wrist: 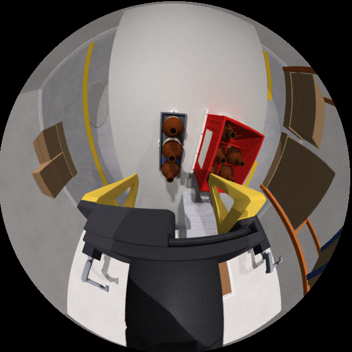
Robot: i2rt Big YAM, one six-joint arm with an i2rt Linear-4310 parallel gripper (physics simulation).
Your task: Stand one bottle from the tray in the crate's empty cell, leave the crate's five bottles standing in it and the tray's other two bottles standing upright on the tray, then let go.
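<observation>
The dark tray (162, 125) stands ahead of my gripper, left of the crate. Three upright brown bottles stand on it in a row: a far one (173, 126), a middle one (172, 149) with a white label and a near one (170, 169) with some blue on it. The red crate (203, 172) stands to the right, seen at a slant; several brown bottles stand in it, among them a far-left one (229, 132) and a mid-right one (235, 156). Its far-right cell shows no bottle. My gripper (173, 177) is open and empty, above the near side; its right finger partly covers the crate's near edge.
A light grey block (197, 215) lies between the fingers, below the crate's near end. The pale table (185, 55) extends beyond the tray and crate. Cardboard boxes (49, 175) stand on the floor at left, and larger boxes (300, 175) with an orange-framed rack (288, 225) at right.
</observation>
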